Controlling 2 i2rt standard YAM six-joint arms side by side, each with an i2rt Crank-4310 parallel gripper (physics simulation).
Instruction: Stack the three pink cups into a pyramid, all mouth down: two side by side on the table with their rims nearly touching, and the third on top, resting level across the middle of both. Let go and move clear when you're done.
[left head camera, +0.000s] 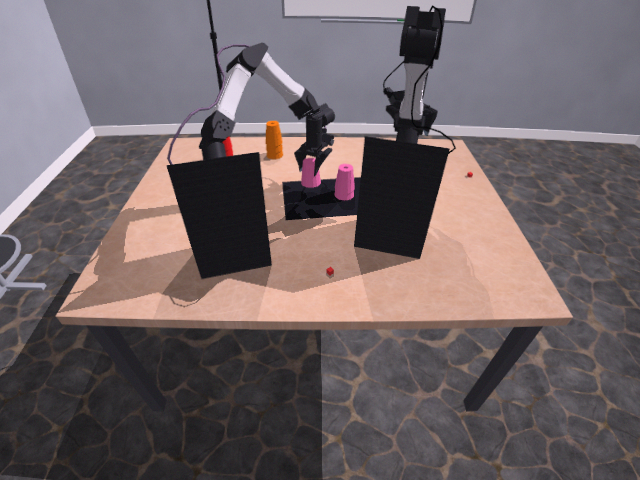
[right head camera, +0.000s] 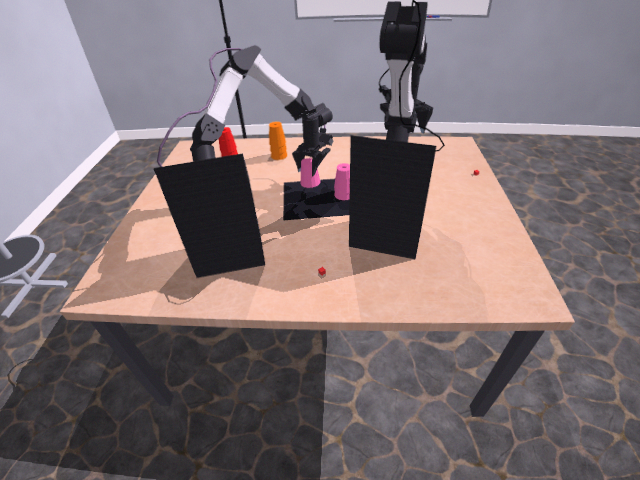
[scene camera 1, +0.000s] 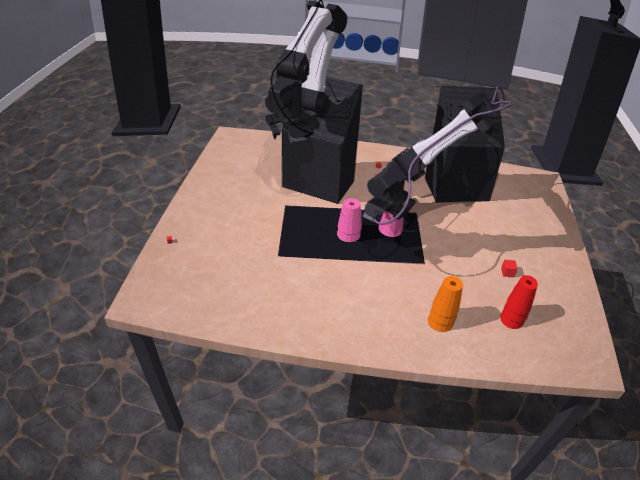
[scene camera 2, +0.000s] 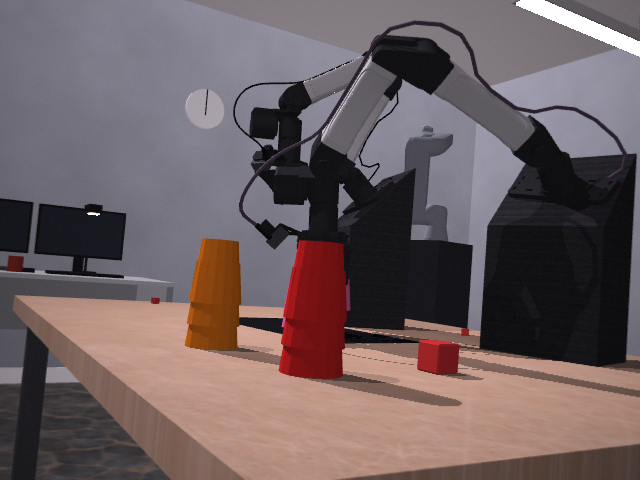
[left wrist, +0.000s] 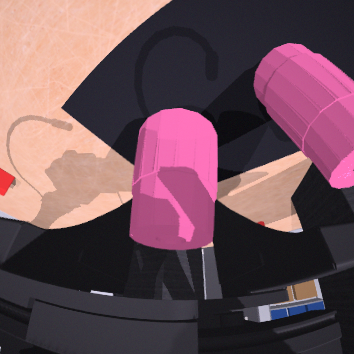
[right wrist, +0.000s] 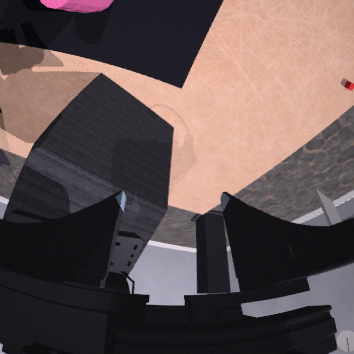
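Where they show: left gripper, fingertip midpoint: (left head camera: 307, 173) (right head camera: 306, 174) (left wrist: 174, 197); right gripper, fingertip midpoint: (right head camera: 411, 135) (scene camera 1: 288, 136) (right wrist: 172, 193); left arm's base at its link origin: (scene camera 1: 473, 116) (scene camera 2: 561, 189); right arm's base at its link origin: (scene camera 1: 321, 106) (scene camera 2: 368, 200).
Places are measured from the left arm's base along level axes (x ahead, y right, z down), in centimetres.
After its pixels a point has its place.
A pink cup (left head camera: 310, 179) {x 30.6, y 25.6, z 23.1 cm} (right head camera: 310, 179) {x 30.6, y 26.2, z 23.1 cm} (scene camera 1: 391, 227) {x 37.4, y 26.0, z 23.1 cm} (left wrist: 175, 145) {x 36.9, y 27.5, z 22.4 cm} is in my left gripper (left head camera: 310, 167) {x 32.3, y 24.7, z 21.7 cm} (left wrist: 174, 197) {x 32.3, y 24.7, z 21.7 cm}, mouth down and a little above the black mat (left head camera: 297, 209) {x 23.8, y 20.5, z 31.9 cm} (scene camera 1: 305, 245) {x 40.3, y 52.0, z 31.9 cm} (left wrist: 110, 100) {x 39.6, y 20.3, z 31.9 cm}. Another pink cup (left head camera: 344, 183) {x 29.4, y 38.3, z 24.3 cm} (scene camera 1: 349, 222) {x 36.0, y 39.0, z 24.2 cm} (left wrist: 305, 95) {x 35.4, y 37.0, z 24.3 cm} stands mouth down on the mat beside it, with a gap between them; a ledge near its base looks like a second cup nested under it. In scene camera 2 both are mostly hidden behind the red cups. My right gripper (scene camera 1: 286, 135) {x 23.5, y 60.3, z 2.9 cm} (right wrist: 172, 193) {x 23.5, y 60.3, z 2.9 cm} is open and empty, high beside its black pedestal.
Nested orange cups (scene camera 1: 444, 307) {x 68.7, y 11.1, z 22.3 cm} (scene camera 2: 214, 294) {x 67.2, y 6.6, z 24.1 cm} and nested red cups (scene camera 1: 518, 304) {x 65.2, y -10.7, z 22.2 cm} (scene camera 2: 314, 310) {x 64.3, y -15.4, z 24.2 cm} stand away from the mat. A red cube (scene camera 1: 509, 268) {x 44.6, y -12.8, z 28.1 cm} (scene camera 2: 437, 356) {x 44.7, y -15.4, z 29.5 cm} lies near the red cups. Smaller red cubes (scene camera 1: 169, 239) {x 46.4, y 95.3, z 30.4 cm} (scene camera 1: 378, 165) {x -7.9, y 30.7, z 30.6 cm} lie farther off. Black arm pedestals (left head camera: 222, 217) {x -7.7, y 1.1, z 10.0 cm} (left head camera: 400, 201) {x -0.8, y 51.0, z 10.8 cm} stand on the table.
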